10 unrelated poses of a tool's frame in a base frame.
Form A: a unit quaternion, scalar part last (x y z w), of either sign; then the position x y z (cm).
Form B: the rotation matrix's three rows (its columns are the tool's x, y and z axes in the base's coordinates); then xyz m. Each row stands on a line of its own. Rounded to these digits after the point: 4 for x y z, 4 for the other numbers.
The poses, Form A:
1: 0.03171 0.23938 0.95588 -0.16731 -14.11 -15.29 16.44
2: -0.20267 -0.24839 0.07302 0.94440 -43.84 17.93 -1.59
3: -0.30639 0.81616 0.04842 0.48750 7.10 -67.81 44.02
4: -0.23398 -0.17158 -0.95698 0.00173 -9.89 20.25 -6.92
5: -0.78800 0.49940 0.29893 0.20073 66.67 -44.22 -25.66
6: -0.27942 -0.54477 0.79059 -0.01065 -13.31 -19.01 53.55
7: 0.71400 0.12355 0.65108 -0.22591 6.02 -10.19 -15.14
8: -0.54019 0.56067 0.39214 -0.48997 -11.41 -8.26 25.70
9: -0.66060 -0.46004 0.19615 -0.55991 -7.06 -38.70 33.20
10: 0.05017 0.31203 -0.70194 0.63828 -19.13 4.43 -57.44
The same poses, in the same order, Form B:
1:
-0.9420 0.3350 -0.0195
-0.3047 -0.8294 0.4682
0.1407 0.4470 0.8834
-0.1411 -0.1529 0.1644

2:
0.8659 -0.0372 -0.4988
0.2386 0.9072 0.3465
0.4396 -0.4191 0.7945
-0.4384 0.1793 -0.0159

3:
-0.3369 -0.5473 0.7661
-0.4529 0.8076 0.3778
-0.8254 -0.2197 -0.5200
0.0710 -0.6781 0.4402

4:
-0.8905 0.0836 0.4472
0.0770 -0.9411 0.3292
0.4484 0.3276 0.8316
-0.0989 0.2025 -0.0692

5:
0.3225 -0.9071 -0.2706
-0.6670 -0.4206 0.6149
-0.6716 -0.0178 -0.7407
0.6667 -0.4422 -0.2566

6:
-0.8436 0.3213 -0.4302
0.2876 -0.4062 -0.8673
-0.4534 -0.8554 0.2503
-0.1331 -0.1901 0.5355

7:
0.1217 0.4706 0.8739
-0.1177 -0.8674 0.4835
0.9856 -0.1617 -0.0501
0.0602 -0.1019 -0.1514

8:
0.0638 -0.2215 -0.9731
-0.9900 0.1088 -0.0896
0.1258 0.9691 -0.2123
-0.1141 -0.0826 0.2570

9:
0.4998 0.8275 0.2560
0.3882 0.0503 -0.9202
-0.7743 0.5593 -0.2961
-0.0706 -0.3870 0.3320

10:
-0.1802 0.9274 0.3279
-0.8648 0.0095 -0.5021
-0.4688 -0.3740 0.8002
-0.1913 0.0443 -0.5744

